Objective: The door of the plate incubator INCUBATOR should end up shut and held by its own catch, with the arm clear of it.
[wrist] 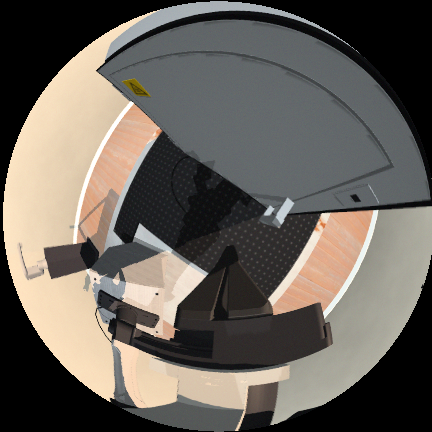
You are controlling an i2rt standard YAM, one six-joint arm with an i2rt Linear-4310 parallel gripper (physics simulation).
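Note:
The incubator's door (240, 105) is the large dark grey panel filling the upper part of the wrist view, with a yellow warning label at its left. A narrow black line runs along its far edge against the pale incubator body (150, 27); whether the catch holds the door cannot be told. A small plate with a dark square hole (355, 198) is near its right corner. A pale bracket-like handle (277, 212) sticks out at its lower edge. My gripper (230, 249) is shut, its fingers together with nothing between them. It shows below the door and left of the handle, apart from both.
A black dotted mat (142, 200) lies on the wooden table (112, 145). A brown box-shaped device with a pale hook (62, 260) is at the left. Pale arm parts and a dark mounting plate (107, 301) show at the lower left. Shadows fall across the mat.

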